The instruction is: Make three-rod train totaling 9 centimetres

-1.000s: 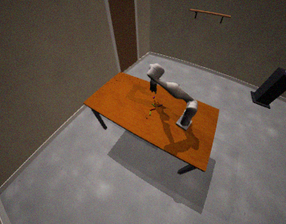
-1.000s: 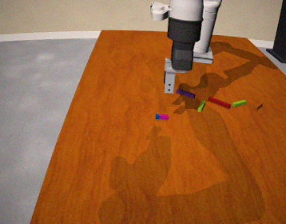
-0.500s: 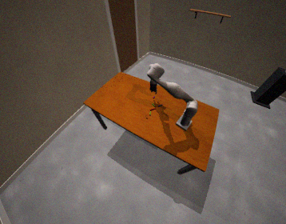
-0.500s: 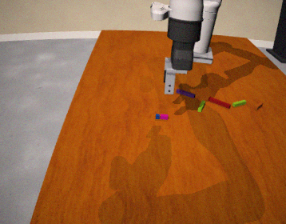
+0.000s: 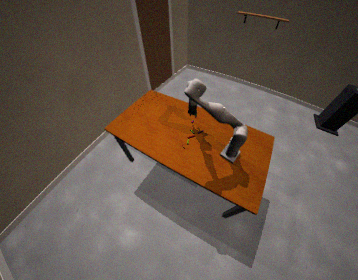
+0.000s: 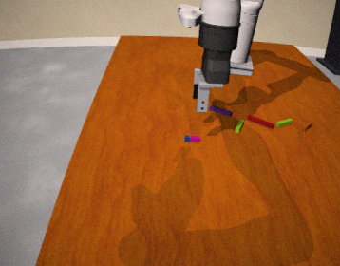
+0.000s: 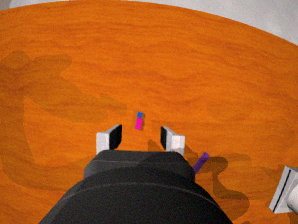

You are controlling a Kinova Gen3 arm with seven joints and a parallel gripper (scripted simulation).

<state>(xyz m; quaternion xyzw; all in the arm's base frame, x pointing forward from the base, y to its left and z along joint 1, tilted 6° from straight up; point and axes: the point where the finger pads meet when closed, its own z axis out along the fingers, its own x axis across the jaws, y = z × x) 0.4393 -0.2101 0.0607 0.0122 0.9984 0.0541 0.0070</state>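
The purple rod is 120 mm behind my hand, 100 mm below it and 80 mm to the left of it. Round my hand: blue rod (100 mm below, 20 mm to the right); red rod (170 mm to the left, 100 mm below, 60 mm behind); magenta rod (100 mm below).
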